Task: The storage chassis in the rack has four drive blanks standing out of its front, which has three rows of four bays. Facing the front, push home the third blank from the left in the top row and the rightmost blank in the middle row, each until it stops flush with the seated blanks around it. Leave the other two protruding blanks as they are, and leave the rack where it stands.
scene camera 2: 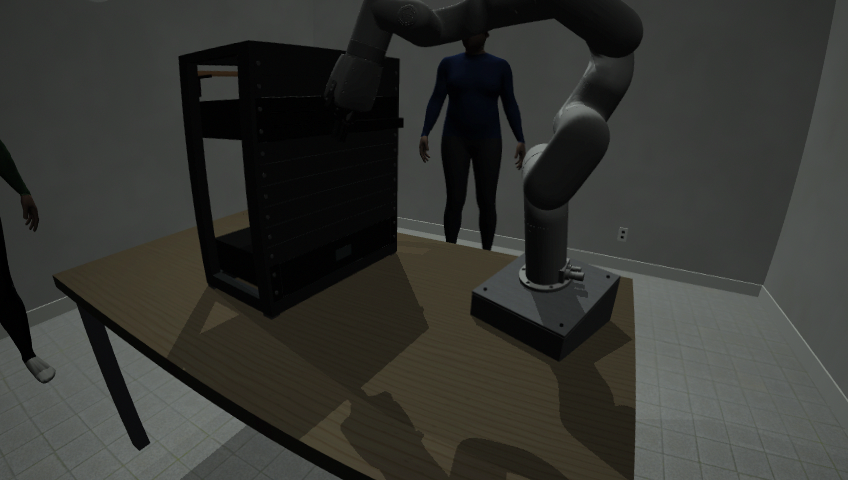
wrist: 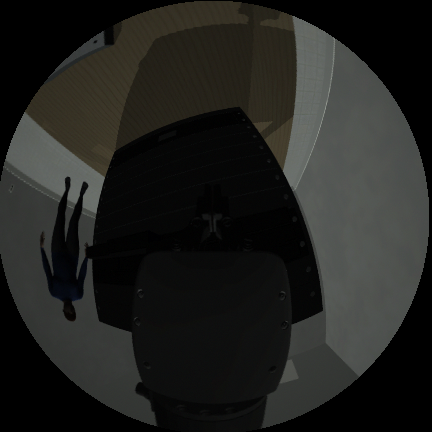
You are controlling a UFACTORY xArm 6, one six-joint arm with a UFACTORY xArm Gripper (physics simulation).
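Places are measured from the arm's base along level axes (x ahead, y left, z up), in centimetres.
Pixels of known places: gripper, fingertip midpoint: point(scene camera 2: 337, 139) point(wrist: 212, 193); arm's base at its link origin: point(scene camera 2: 545, 276).
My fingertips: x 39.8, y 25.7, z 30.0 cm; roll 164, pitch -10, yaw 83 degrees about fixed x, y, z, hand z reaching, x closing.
For each thing: its top centre in the pictures, then the offset to it from my fingertips. "spot": a spot on its surface instead. Level surfaces: height alone.
- dark rack at its top centre: point(scene camera 2: 299, 54) point(wrist: 201, 316) dz +20.1, dx +23.8, dy -10.4 cm
- storage chassis at a spot on its surface: point(wrist: 272, 222) spot: dz +2.5, dx +7.8, dy +7.9 cm
- dark piece at a spot on its surface: point(wrist: 95, 251) spot: dz +2.1, dx +6.4, dy -27.7 cm
- wooden table at its surface level: dz -39.6 cm
The dark rack point(scene camera 2: 253, 178) point(wrist: 274, 169) stands upright on the table. The storage chassis point(scene camera 2: 297, 117) point(wrist: 272, 222) is a near-black band across its upper part. A dark piece point(scene camera 2: 400, 122) point(wrist: 95, 251) stands out of the chassis front near its right end; I cannot tell which row it belongs to. The separate blanks and bays are too dark to tell apart. My gripper point(scene camera 2: 340, 135) point(wrist: 212, 193) is shut and empty, its fingertips pointing down in front of the rack at about the chassis's lower edge. Contact cannot be told, and its body hides part of the chassis.
The robot's base block point(scene camera 2: 514, 334) stands on the wooden table point(scene camera 2: 148, 252) point(wrist: 200, 55), to the right of the rack. My arm arches above the table. A person in blue point(scene camera 2: 476, 95) point(wrist: 66, 272) stands behind the table, and part of another shows at the far left in the scene view.
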